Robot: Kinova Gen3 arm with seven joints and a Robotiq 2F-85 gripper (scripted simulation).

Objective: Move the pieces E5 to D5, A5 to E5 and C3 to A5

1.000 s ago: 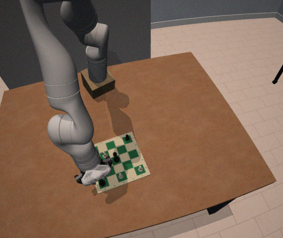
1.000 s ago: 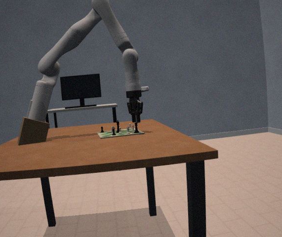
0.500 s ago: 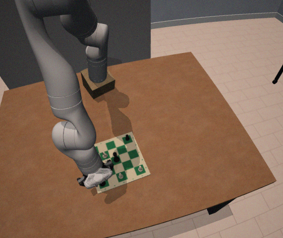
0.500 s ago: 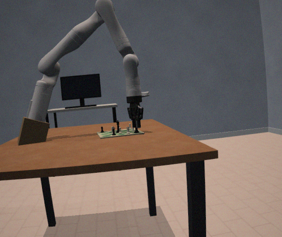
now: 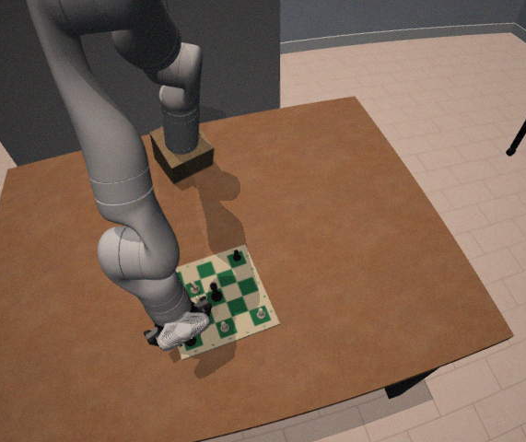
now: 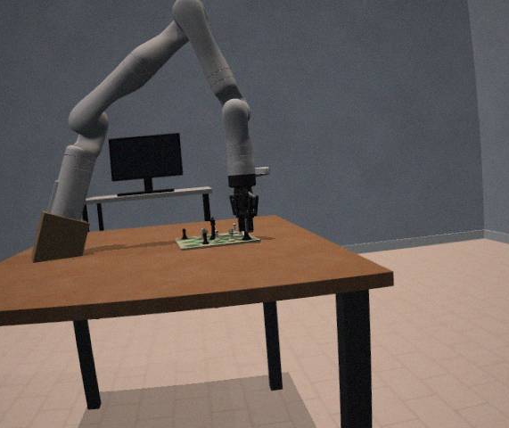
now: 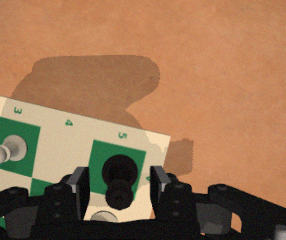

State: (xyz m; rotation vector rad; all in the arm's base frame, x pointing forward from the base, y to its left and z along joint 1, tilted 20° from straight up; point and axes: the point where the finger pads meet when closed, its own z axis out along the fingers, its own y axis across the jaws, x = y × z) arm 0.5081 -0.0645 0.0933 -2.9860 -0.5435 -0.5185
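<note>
The white rook is 40 mm behind my hand and 20 mm below it. From my hand the other things lie so: tall black piece 90 mm behind, 70 mm to the left, 10 mm below; chessboard 90 mm behind, 70 mm to the left, 40 mm below.
</note>
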